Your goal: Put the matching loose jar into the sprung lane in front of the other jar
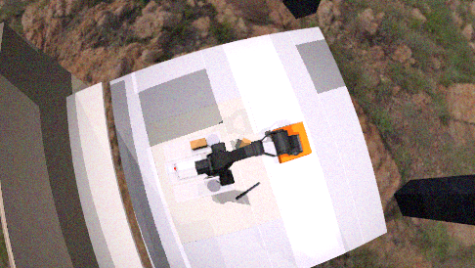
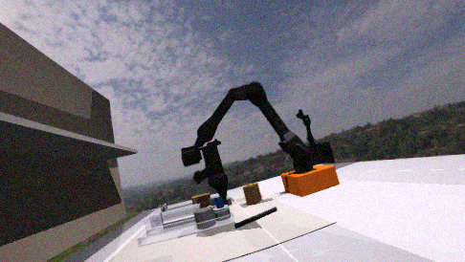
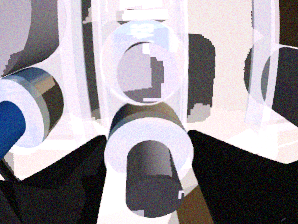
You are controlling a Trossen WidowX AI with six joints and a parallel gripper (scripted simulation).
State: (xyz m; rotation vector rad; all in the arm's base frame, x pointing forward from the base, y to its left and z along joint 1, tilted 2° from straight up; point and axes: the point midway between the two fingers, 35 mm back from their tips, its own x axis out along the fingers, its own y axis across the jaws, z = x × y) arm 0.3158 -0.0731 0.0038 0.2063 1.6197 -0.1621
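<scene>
Right now the clear rack is 15 cm ahead of my gripper tip, 6 cm to the right of it and 3 cm below it. Round my gripper tip: black rod (16 cm to the left, 4 cm below, 4 cm behind).
</scene>
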